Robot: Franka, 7 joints.
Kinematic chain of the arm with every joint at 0, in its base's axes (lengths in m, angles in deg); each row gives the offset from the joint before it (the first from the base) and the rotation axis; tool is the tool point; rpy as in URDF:
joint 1: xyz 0 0 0.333 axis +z
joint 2: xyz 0 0 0 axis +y
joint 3: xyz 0 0 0.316 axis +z
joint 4: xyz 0.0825 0 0 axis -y
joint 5: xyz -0.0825 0 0.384 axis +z
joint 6: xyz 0 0 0 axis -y
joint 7: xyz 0.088 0 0 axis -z
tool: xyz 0 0 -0.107 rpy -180 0 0
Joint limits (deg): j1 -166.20..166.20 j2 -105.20..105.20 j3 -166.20..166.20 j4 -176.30..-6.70 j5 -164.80..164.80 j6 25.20..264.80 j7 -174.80..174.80
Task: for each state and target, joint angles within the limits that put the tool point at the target. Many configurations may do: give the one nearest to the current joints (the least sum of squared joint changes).
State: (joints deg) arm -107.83 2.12 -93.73 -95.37 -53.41 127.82 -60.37
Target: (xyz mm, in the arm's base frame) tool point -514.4 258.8 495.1
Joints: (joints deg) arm -108.87 2.62 -95.03 -113.78 -51.81 121.55 -60.37
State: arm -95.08 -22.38 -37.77 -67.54 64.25 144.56 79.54
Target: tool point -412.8 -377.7 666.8
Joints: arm -94.61 -12.18 -39.23 -107.12 64.02 139.38 79.54
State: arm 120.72 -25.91 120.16 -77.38 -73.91 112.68 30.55
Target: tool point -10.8 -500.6 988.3
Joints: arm 135.82 -12.04 125.77 -47.58 -76.86 116.78 30.55
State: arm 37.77 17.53 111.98 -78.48 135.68 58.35 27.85
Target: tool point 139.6 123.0 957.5
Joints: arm 14.75 50.62 151.35 -78.38 120.68 25.20 27.85
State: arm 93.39 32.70 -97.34 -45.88 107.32 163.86 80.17
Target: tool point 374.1 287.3 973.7
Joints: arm 100.11 33.32 -101.96 -53.07 110.26 178.53 80.17
